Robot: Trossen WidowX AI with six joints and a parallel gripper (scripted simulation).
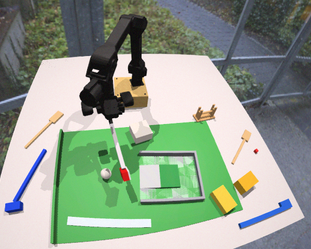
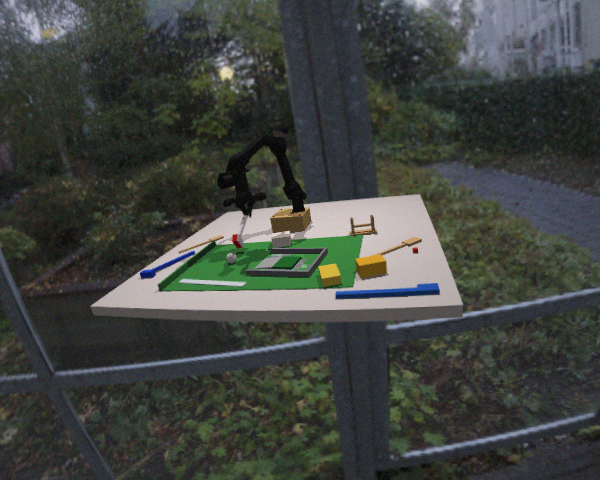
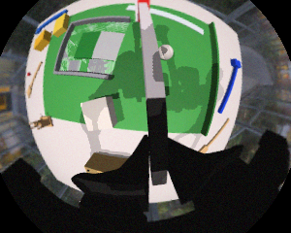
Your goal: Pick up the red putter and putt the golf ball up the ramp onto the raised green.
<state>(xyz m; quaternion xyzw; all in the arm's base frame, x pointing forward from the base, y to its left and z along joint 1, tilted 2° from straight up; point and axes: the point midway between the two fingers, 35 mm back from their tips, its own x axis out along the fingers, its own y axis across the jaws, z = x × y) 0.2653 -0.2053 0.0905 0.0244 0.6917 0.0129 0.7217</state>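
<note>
The white block is 130 mm to the left of my gripper tip, 110 mm below it and 20 mm ahead of it. Also, from my gripper tip: green mat: 200 mm ahead, 140 mm below, 90 mm to the left; then white golf ball: 170 mm ahead, 110 mm below, 70 mm to the right; then red putter: 120 mm ahead.
</note>
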